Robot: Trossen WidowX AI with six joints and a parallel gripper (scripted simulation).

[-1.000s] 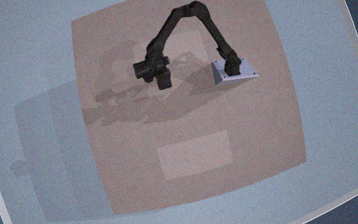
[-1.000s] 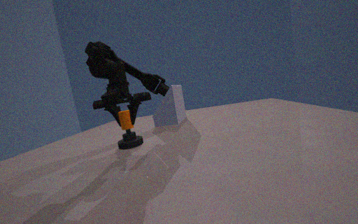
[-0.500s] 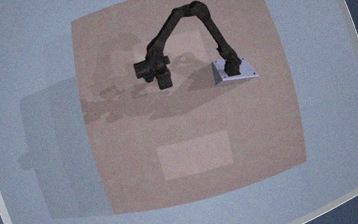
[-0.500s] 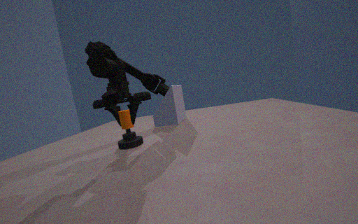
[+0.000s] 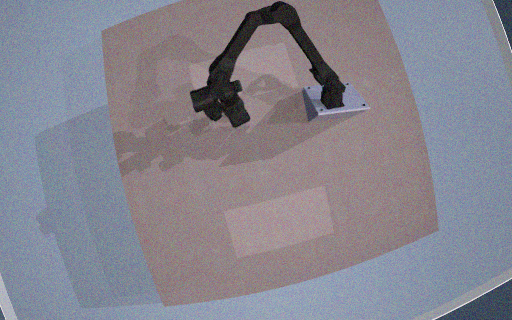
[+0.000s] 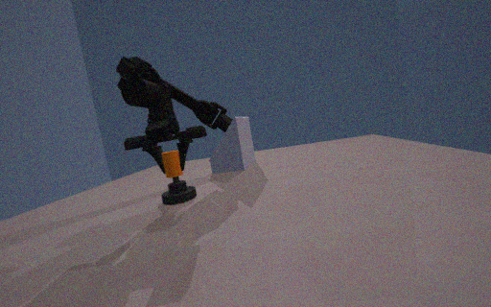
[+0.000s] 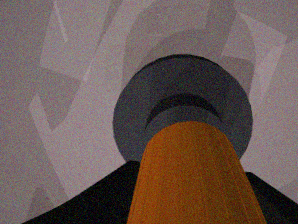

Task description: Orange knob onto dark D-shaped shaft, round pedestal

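The orange knob lies 20 mm above my gripper tip. The rest, counted from my gripper tip: dark pedestal: 40 mm below.
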